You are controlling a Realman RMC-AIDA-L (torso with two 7-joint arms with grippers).
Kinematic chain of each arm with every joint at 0, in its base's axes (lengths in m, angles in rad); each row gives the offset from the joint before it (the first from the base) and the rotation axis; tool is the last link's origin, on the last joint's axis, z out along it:
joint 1: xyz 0 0 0.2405 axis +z
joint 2: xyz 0 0 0 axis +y
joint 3: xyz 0 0 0.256 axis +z
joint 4: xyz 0 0 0 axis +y
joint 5: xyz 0 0 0.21 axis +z
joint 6: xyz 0 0 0 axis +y
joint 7: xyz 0 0 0.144 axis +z
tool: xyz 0 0 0
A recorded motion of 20 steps. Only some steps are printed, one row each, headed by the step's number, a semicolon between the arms.
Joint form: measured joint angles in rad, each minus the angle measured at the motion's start. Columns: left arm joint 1, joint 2, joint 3, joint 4, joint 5, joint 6, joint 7; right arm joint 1, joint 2, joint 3, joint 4, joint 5, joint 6, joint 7.
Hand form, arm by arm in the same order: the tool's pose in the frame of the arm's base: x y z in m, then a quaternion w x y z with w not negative. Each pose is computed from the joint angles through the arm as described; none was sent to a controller.
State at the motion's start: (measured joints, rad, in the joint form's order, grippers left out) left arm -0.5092 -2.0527 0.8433 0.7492 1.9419 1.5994 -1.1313; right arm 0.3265 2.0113 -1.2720 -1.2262 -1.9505 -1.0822 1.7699
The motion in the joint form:
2: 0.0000 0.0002 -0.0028 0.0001 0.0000 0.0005 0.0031; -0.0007 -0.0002 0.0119 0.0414 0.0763 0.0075 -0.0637
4: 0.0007 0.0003 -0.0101 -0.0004 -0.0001 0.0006 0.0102; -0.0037 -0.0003 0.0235 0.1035 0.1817 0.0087 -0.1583
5: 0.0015 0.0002 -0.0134 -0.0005 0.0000 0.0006 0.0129; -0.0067 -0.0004 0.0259 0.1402 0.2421 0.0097 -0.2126
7: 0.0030 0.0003 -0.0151 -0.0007 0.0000 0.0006 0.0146; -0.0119 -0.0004 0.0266 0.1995 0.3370 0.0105 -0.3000
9: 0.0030 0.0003 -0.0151 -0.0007 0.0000 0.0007 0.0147; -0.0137 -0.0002 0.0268 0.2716 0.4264 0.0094 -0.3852
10: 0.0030 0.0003 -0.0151 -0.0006 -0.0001 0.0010 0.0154; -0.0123 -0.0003 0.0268 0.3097 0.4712 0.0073 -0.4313
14: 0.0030 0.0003 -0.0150 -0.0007 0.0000 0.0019 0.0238; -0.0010 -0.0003 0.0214 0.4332 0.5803 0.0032 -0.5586
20: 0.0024 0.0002 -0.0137 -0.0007 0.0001 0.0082 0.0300; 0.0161 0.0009 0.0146 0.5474 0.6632 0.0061 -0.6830
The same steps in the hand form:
2: -0.2486 0.3283 0.0073 0.12485 -0.97115 -0.03066 -0.20086; 0.2368 0.3640 0.0351 0.29101 -0.93737 0.15980 0.10540
4: -0.2493 0.3286 0.0084 0.12855 -0.97051 -0.02900 -0.20186; 0.2409 0.3625 0.0328 0.29108 -0.93349 0.15709 0.13857
5: -0.2497 0.3285 0.0088 0.13021 -0.97021 -0.02871 -0.20228; 0.2437 0.3610 0.0310 0.29201 -0.93051 0.15623 0.15643
7: -0.2503 0.3283 0.0090 0.13122 -0.97004 -0.02898 -0.20238; 0.2488 0.3584 0.0279 0.29556 -0.92473 0.15512 0.18293
9: -0.2503 0.3282 0.0090 0.13118 -0.97005 -0.02892 -0.20240; 0.2565 0.3554 0.0233 0.29964 -0.91786 0.15965 0.20557
10: -0.2503 0.3282 0.0091 0.13117 -0.97005 -0.02850 -0.20245; 0.2601 0.3541 0.0210 0.30252 -0.91436 0.16037 0.21612
14: -0.2503 0.3281 0.0090 0.13155 -0.97019 -0.02435 -0.20205; 0.2729 0.3496 0.0106 0.30911 -0.90638 0.16685 0.23471
20: -0.2495 0.3274 0.0088 0.12882 -0.97048 -0.02008 -0.20288; 0.2848 0.3458 -0.0002 0.31931 -0.90170 0.16733 0.23872

